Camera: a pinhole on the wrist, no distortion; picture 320 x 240 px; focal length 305.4 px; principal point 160.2 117.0 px. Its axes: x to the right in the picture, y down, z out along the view. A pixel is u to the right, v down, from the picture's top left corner.
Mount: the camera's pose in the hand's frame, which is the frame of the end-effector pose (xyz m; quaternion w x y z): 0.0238 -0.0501 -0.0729 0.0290 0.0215 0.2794 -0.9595
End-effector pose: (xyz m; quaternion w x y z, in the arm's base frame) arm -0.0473 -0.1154 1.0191 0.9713 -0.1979 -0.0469 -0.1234
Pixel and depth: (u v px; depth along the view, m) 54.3 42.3 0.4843
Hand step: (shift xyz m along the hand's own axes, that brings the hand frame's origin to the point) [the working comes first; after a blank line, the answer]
In the camera's frame: -0.1679 -0.1185 0.4843

0.1711 -0.2033 0.4084
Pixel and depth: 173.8 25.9 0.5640
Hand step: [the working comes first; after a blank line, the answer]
In the camera's frame: 0.0251 -0.1682 0.5640

-0.0268 -0.2126 0.4911
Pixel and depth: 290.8 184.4 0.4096
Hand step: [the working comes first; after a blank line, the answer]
In the camera's frame: 0.1752 0.0904 0.4096

-0.1550 -0.3540 0.2140
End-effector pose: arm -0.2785 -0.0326 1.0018 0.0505 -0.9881 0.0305 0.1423
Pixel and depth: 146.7 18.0 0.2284
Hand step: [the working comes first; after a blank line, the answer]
In the camera's frame: -0.0101 -0.0740 0.2284

0.0231 -0.1100 0.1598
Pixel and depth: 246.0 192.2 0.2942
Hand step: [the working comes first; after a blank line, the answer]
In the camera's frame: 0.0827 0.0724 0.2942

-0.0611 -0.2728 0.1316
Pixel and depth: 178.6 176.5 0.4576
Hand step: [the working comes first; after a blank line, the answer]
In the camera's frame: 0.0276 0.0892 0.4576

-0.0091 -0.3723 0.2636
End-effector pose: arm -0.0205 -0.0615 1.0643 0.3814 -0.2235 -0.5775 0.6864
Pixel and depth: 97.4 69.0 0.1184
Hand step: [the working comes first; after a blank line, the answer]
In the camera's frame: -0.0243 -0.0186 0.1184

0.0439 -0.0970 0.0383
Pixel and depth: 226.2 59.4 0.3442
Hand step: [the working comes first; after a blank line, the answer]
In the camera's frame: 0.0744 -0.0649 0.3442

-0.0634 -0.1836 0.2477
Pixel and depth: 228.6 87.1 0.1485
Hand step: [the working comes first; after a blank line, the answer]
In the camera's frame: 0.0333 -0.0145 0.1485

-0.0141 -0.1191 0.0581
